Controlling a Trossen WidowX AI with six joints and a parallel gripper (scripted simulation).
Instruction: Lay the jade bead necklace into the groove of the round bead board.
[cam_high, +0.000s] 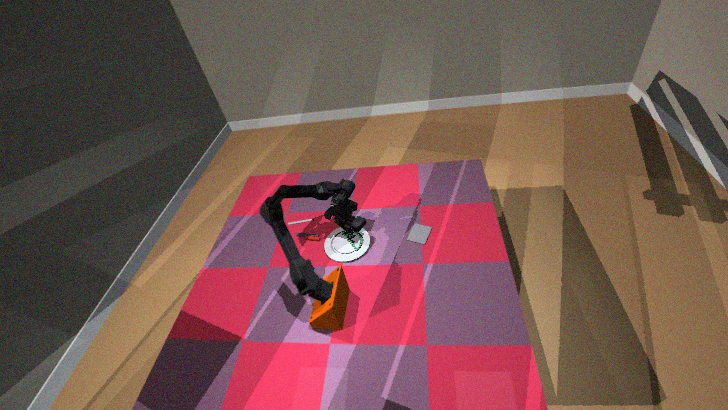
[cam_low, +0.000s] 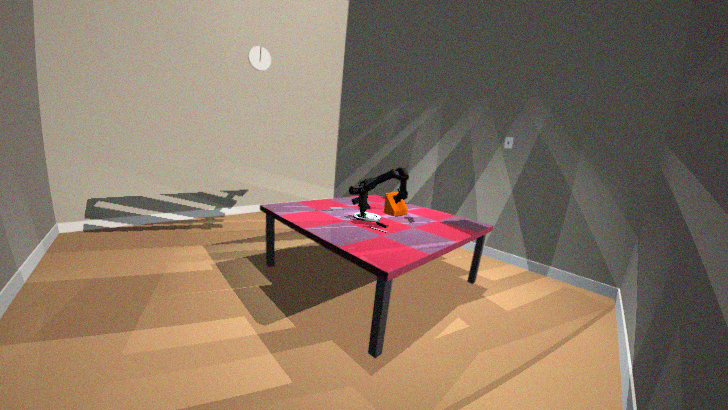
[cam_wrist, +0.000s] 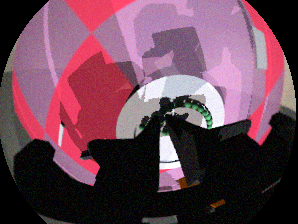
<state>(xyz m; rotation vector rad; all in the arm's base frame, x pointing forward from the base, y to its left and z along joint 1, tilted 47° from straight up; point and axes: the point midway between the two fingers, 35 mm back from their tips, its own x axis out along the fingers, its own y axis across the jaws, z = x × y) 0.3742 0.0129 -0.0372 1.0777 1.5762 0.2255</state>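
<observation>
Right now my gripper tip is 6 cm past the round white bead board and 1 cm above it. From my gripper tip the other things lie so: red-handled tool: 18 cm to the left, 1 cm below, 1 cm behind; flat grey pad: 31 cm to the right, 2 cm below, 2 cm behind; thin white rod: 25 cm to the left, 10 cm ahead, 2 cm below.
</observation>
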